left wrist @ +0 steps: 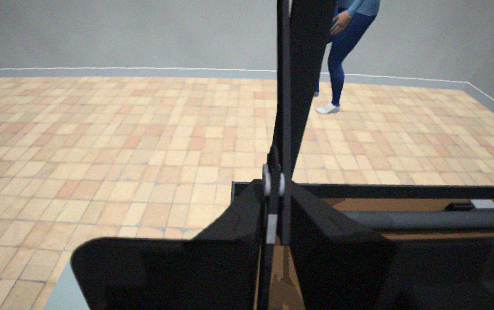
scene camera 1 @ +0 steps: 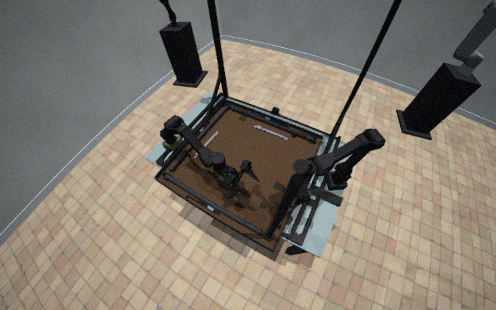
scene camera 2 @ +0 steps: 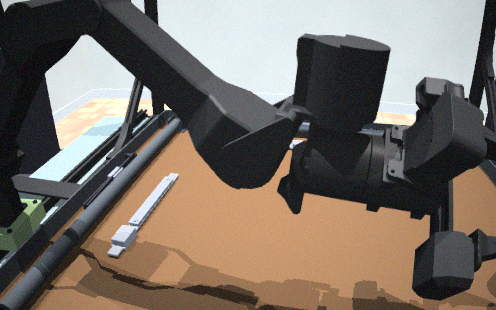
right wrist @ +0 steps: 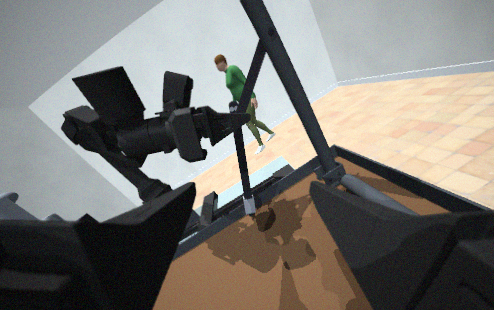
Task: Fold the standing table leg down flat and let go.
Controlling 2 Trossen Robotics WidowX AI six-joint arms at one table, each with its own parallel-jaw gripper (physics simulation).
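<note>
The standing leg (scene camera 1: 284, 216) (left wrist: 310, 60) (right wrist: 290, 75) is a dark bar rising from a corner of the brown table underside (scene camera 1: 240, 130) (scene camera 2: 240, 230) (right wrist: 200, 280). Its thin folding brace (left wrist: 270, 227) (right wrist: 241, 160) is bent at the middle joint. My left gripper (scene camera 1: 299, 196) (left wrist: 271, 187) (right wrist: 249, 116) is shut on the brace near that joint; the leg stands close beside the fingertips. My right gripper (scene camera 1: 252, 187) (right wrist: 254, 187) is open and empty over the table's middle, apart from the leg. In scene camera 2 its fingertips are partly out of view.
A folded leg (scene camera 1: 215, 205) (right wrist: 380, 195) lies along the near edge. Another folded leg (scene camera 2: 100, 205) lies along the left edge, with a pale brace (scene camera 2: 150, 202) beside it. Tall dark posts (scene camera 1: 216, 45) (scene camera 1: 370, 60) rise behind the table. A person in green (right wrist: 237, 85) stands beyond.
</note>
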